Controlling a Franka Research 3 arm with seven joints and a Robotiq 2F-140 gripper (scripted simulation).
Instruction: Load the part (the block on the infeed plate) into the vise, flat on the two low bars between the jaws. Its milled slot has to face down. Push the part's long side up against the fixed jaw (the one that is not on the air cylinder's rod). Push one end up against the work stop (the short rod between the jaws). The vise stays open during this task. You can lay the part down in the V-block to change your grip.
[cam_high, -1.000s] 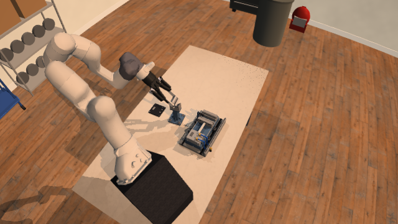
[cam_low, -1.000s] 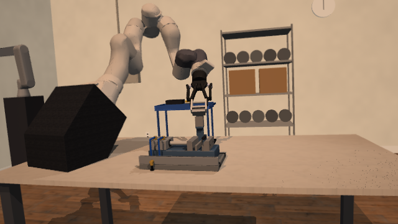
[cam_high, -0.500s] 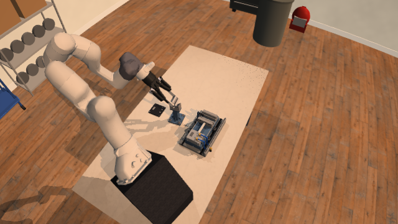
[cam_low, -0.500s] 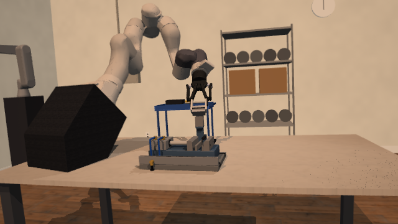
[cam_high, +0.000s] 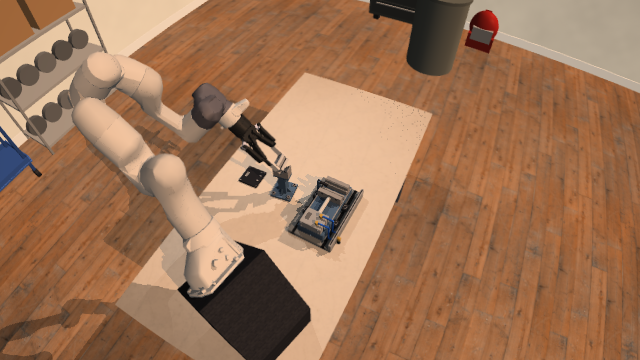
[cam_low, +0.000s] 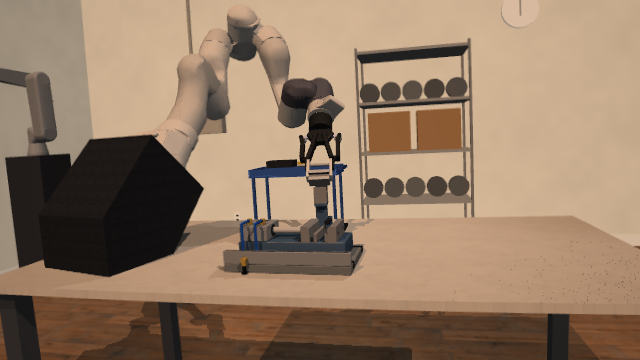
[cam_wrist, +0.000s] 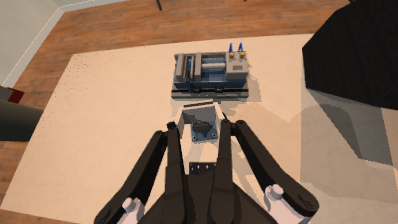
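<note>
The part lies 2 cm to the right of my hand and 1 cm below it. Also, from my hand: vise 23 cm to the right, 16 cm below, 3 cm behind; then dark infeed plate 20 cm below, 14 cm to the left, 1 cm ahead.
</note>
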